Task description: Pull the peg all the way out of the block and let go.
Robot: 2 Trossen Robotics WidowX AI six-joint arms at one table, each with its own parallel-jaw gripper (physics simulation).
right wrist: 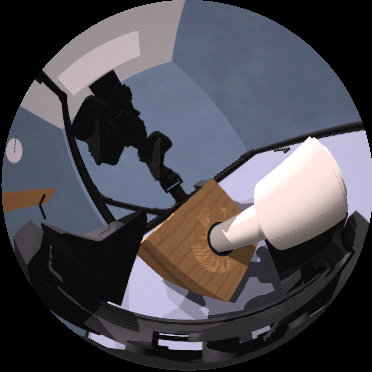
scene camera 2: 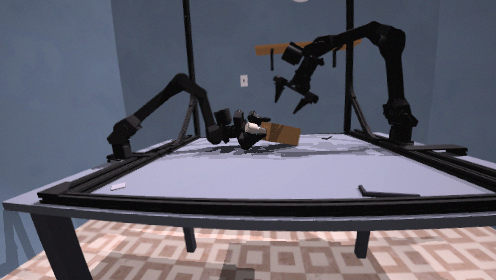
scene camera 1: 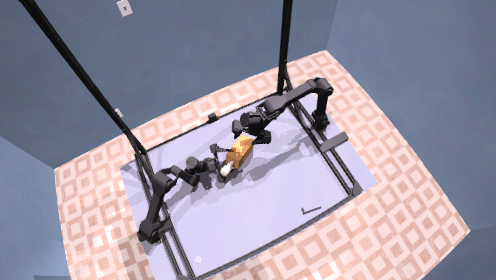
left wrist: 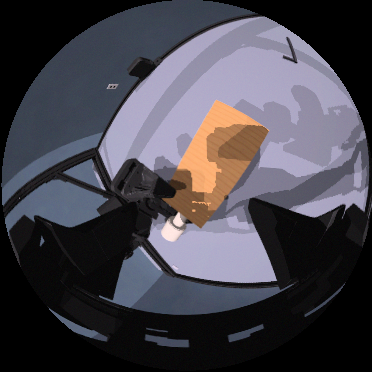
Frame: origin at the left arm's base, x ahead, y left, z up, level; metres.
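Where they show: left gripper, between the fingertips: [right wrist: 133,171] [scene camera 2: 284,108] [scene camera 1: 243,141] [left wrist: 193,206]; right gripper, between the fingertips: [right wrist: 203,214] [scene camera 2: 268,126] [scene camera 1: 234,159] [left wrist: 192,208]; left arm's base, origin of its link: [right wrist: 181,198] [scene camera 2: 399,141] [scene camera 1: 319,126]; right arm's base, origin of its link: [scene camera 2: 123,157] [scene camera 1: 154,236] [left wrist: 134,240].
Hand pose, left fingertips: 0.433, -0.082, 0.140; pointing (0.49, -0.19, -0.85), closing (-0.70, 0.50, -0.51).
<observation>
Things, the pixels of their centre, and the offset from my left fingertips, as dx, dy, dz. "spot": a spot on its surface instead.
- wooden block, middle of its body: [right wrist: 178,248] [left wrist: 215,164] [scene camera 2: 280,133] [scene camera 1: 240,151] +0.017, -0.009, -0.105
- white peg, middle of its body: [right wrist: 240,230] [left wrist: 183,212] [scene camera 2: 260,130] [scene camera 1: 230,164] +0.099, +0.036, -0.079
- black L-shaped tool, middle of its body: [scene camera 2: 387,191] [scene camera 1: 311,207] -0.121, +0.416, -0.155
- small white tile, middle of its body: [scene camera 2: 118,186] [scene camera 1: 198,259] +0.465, +0.340, -0.157
- black box, a spot on its surface: [left wrist: 141,67] [scene camera 1: 213,118] spot: +0.030, -0.271, -0.122
The wooden block [scene camera 1: 240,152] [scene camera 2: 282,134] [left wrist: 220,155] [right wrist: 175,237] lies at the middle of the table. The white peg [scene camera 1: 226,169] [scene camera 2: 254,128] [left wrist: 172,232] [right wrist: 300,195] has a wide head outside the block's end face; its narrower shaft enters the dark-rimmed hole. How deep it sits is hidden. My left gripper [scene camera 2: 285,107] [left wrist: 193,206] is open and empty, above the block. My right gripper [right wrist: 203,214] is open at the peg end, one finger beside the block in the left wrist view and the other partly hidden behind the peg's head.
A black L-shaped tool [scene camera 1: 310,210] [scene camera 2: 390,193] [left wrist: 295,61] lies near the table's front right. A small white tile [scene camera 1: 198,260] [scene camera 2: 118,186] lies at the front left. Black frame rails [scene camera 2: 270,206] edge the table, and a black box [scene camera 1: 212,117] [left wrist: 141,67] sits on the back rail.
</observation>
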